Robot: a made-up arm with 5 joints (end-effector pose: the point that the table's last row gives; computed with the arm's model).
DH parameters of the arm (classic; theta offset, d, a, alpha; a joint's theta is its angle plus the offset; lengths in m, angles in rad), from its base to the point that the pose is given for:
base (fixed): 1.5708 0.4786 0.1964 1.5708
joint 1: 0 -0.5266 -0.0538 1.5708
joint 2: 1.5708 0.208 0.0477 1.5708
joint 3: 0 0.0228 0.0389 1.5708
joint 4: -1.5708 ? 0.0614 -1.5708
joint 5: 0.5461 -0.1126 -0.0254 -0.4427
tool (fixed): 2.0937 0.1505 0 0
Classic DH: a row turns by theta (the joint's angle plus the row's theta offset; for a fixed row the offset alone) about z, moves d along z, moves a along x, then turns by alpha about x.
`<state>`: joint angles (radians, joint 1 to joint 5).
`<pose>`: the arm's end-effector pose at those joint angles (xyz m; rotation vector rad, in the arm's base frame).
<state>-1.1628 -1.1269 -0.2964 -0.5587 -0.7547</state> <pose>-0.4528 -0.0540 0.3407 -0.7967 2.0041 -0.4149</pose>
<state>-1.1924 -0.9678 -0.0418 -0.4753 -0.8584</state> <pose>-0.4466 -0.0819 0.3740 -0.8904 1.9446 -0.8462</pose>
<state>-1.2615 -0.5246 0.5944 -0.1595 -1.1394</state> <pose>-0.4646 -0.1240 0.4634 -0.9408 1.9687 -1.7915</pose>
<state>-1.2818 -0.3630 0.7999 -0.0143 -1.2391</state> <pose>-0.4793 -0.1321 0.4859 -0.8883 2.0922 -1.9959</pose>
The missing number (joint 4, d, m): -0.0216
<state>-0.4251 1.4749 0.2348 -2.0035 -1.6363</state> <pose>-0.4839 0.0747 0.2438 -2.1062 0.2694 1.3055</pose>
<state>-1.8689 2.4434 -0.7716 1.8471 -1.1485</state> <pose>-0.6266 0.0734 0.7511 -0.5695 0.1413 -2.5792</pose>
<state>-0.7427 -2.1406 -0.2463 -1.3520 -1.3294</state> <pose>-0.5249 -0.0224 0.2708 -1.0643 1.9239 -0.3686</pose>
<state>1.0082 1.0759 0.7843 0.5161 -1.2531</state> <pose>-0.5334 0.4192 0.1930 1.2670 2.5307 1.1732</pose>
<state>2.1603 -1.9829 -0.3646 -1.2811 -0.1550</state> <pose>-0.5651 0.3914 0.6604 0.8903 -0.4159 2.9381</pose>
